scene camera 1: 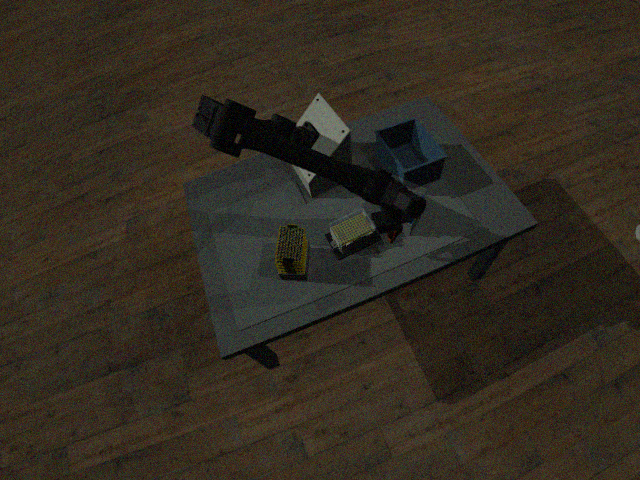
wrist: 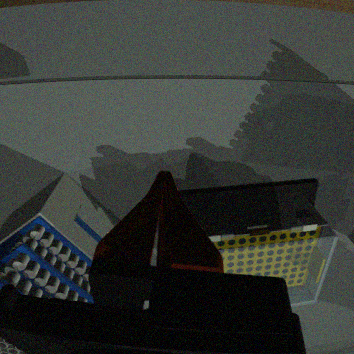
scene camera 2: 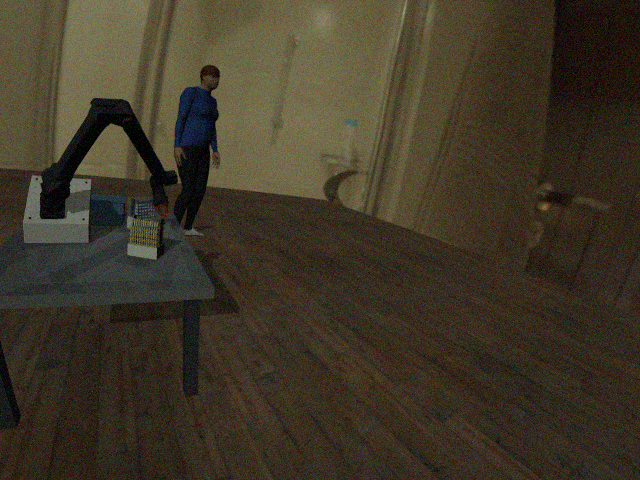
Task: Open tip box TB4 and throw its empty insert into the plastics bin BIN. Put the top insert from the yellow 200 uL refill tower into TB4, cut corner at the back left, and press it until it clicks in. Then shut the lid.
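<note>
Tip box TB4 (scene camera 1: 354, 230) (wrist: 250, 207), a dark box with a yellow insert and a clear cover, stands near the table's middle; I cannot tell whether its lid is latched. The yellow refill tower (scene camera 1: 292, 253) (scene camera 2: 145, 235) stands to its left in scene camera 1. The blue plastics bin (scene camera 1: 432, 145) (scene camera 2: 107, 210) stands at the back right. My gripper (scene camera 1: 393, 235) (scene camera 2: 162, 210) (wrist: 163, 177) is shut and empty, its orange fingertips together above the gap between TB4 and a blue-and-white rack. It hides part of TB4 in the wrist view.
The blue-and-white tip rack (scene camera 2: 144, 208) (wrist: 71, 207) stands beside TB4, mostly hidden under the arm in scene camera 1. The arm's white base block (scene camera 1: 324, 121) (scene camera 2: 55, 231) is at the back of the grey table (scene camera 1: 248, 304) (scene camera 2: 103, 289). A person (scene camera 2: 197, 118) stands beyond the table.
</note>
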